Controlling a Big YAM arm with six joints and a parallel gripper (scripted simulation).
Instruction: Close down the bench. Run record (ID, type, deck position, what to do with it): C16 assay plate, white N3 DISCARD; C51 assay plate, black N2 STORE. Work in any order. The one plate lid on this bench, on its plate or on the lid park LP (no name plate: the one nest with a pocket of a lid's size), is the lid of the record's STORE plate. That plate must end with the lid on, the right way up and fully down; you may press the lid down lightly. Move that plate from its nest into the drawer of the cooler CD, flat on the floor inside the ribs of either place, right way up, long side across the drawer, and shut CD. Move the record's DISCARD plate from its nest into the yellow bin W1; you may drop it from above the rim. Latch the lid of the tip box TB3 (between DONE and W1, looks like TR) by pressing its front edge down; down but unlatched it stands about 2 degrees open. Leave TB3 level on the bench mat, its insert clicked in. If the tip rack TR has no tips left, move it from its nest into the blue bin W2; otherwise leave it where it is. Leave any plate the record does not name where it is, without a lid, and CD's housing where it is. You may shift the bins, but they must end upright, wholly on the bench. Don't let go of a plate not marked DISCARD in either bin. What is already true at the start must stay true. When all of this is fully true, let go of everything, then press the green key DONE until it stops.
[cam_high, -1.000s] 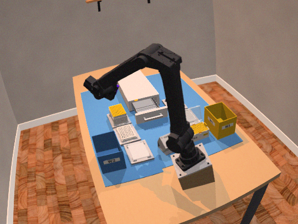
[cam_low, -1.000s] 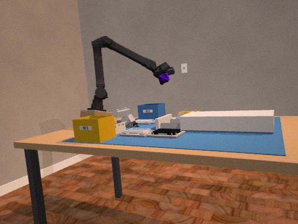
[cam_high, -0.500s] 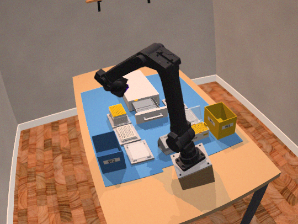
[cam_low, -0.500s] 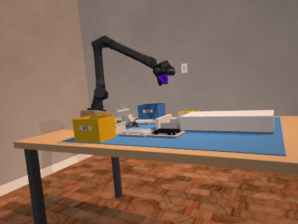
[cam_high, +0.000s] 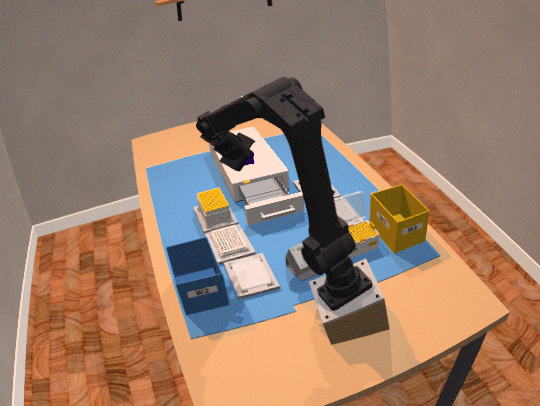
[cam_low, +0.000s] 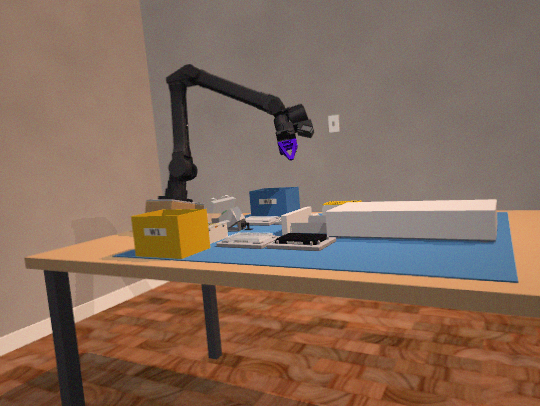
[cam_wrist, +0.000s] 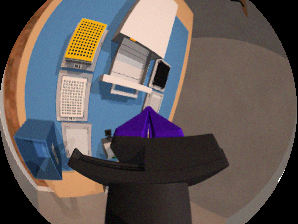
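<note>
The tip box lid is 23 cm to the right of my hand, 17 cm behind it and 15 cm below it. The rest, counted from my hand: tip rack TR (20 cm below, 14 cm ahead, 10 cm to the left); name plate N1 (24 cm below, 11 cm to the left, 7 cm ahead); white assay plate (23 cm below, 11 cm to the left, 3 cm behind).
</note>
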